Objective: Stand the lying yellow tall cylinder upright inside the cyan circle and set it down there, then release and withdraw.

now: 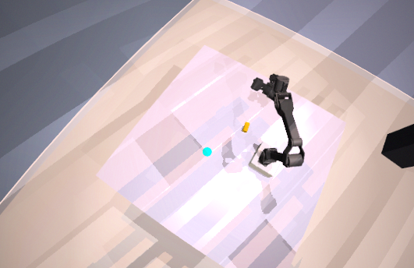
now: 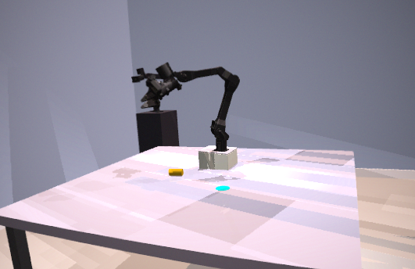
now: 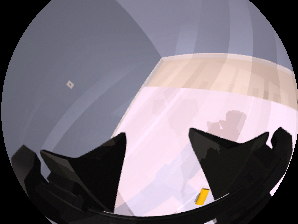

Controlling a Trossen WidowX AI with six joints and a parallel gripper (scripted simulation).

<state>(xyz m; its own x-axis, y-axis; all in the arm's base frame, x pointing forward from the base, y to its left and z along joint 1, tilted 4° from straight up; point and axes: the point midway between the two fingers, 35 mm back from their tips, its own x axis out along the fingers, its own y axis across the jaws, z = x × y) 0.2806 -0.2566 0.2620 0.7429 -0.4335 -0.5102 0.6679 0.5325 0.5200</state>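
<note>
The yellow cylinder is 340 mm below my gripper tip, 110 mm to the left of it and 90 mm behind it. Also, from my gripper tip: cyan circle (410 mm to the left, 350 mm below, 30 mm ahead).
</note>
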